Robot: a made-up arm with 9 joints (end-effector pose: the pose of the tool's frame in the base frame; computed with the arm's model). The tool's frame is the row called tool. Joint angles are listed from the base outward.
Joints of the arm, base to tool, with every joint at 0 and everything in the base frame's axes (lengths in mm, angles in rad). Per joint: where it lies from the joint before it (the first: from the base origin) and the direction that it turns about. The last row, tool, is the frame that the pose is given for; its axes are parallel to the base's.
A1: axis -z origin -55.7 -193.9 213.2
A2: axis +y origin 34 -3.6 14.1
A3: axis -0.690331 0.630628 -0.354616 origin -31.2 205 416.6
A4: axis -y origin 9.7 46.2 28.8
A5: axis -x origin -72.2 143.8 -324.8
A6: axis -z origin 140.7 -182.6 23
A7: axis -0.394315 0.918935 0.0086 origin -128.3 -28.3 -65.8
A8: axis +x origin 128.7 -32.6 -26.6
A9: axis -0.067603 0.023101 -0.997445 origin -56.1 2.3 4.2
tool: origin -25.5 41 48.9
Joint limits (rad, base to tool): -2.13..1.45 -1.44..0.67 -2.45..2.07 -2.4..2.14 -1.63..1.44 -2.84..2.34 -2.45..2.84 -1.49..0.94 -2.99..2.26
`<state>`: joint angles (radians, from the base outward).
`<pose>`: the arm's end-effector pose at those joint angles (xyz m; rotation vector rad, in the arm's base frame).
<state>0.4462 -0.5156 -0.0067 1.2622 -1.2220 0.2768 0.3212 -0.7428 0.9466</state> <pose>0.3912 0.0656 0.7367 0.4622 -1.2795 -0.8100</pose>
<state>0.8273 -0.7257 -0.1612 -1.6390 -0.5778 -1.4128 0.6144 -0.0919 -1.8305</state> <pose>-0.2972 0.3135 0.0992 0.8483 -0.2842 2.4111</pose>
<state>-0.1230 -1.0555 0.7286 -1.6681 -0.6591 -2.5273 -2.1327 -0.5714 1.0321</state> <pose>-0.6945 -0.0053 0.0222 2.6323 0.5122 -0.6257</pose>
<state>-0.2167 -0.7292 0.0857 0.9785 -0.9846 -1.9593 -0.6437 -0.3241 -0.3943</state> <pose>0.1625 0.0785 0.7220 0.5005 1.6120 -1.8400</pose>
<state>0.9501 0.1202 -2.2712 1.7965 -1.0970 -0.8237 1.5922 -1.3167 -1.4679</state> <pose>-0.2028 -0.3700 1.1316 -1.1962 -0.5954 -1.3632</pose>
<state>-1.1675 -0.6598 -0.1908 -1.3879 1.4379 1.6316 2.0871 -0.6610 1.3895</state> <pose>-0.4577 -0.5186 0.2793 -2.1931 -0.3256 -1.5198</pose>
